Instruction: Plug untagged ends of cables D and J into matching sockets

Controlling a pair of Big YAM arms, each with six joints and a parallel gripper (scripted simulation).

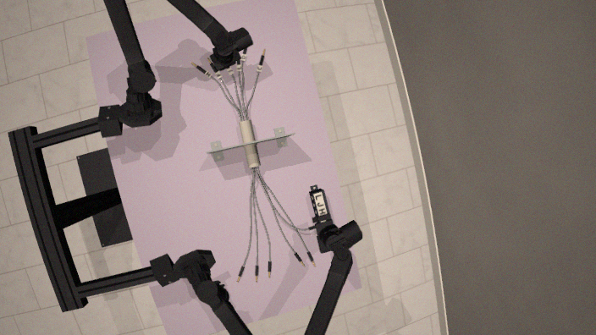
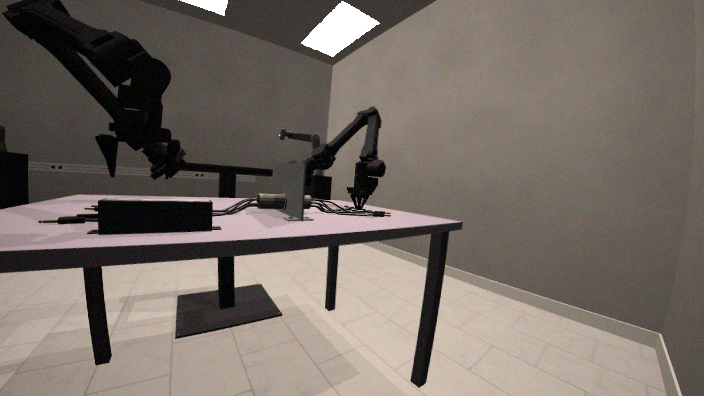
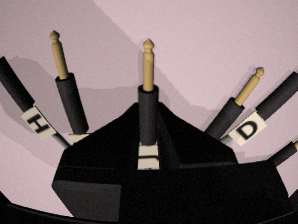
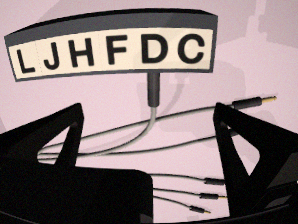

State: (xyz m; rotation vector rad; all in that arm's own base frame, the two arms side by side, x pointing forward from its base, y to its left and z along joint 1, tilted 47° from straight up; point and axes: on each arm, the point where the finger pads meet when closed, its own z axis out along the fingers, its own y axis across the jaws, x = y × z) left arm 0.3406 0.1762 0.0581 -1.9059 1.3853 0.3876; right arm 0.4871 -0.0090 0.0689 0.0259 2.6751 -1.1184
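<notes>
Now: the untagged cable plug 300 mm behind my right hand, 130 mm to the right of it and 100 mm below it. The rest, counted from my right hand: tagged plug: 740 mm to the left, 140 mm behind, 100 mm below.
Now: the tagged plug 1 cm to the left of my left hand. The rest, counted from my left hand: untagged cable plug (86 cm to the right, 16 cm behind).
</notes>
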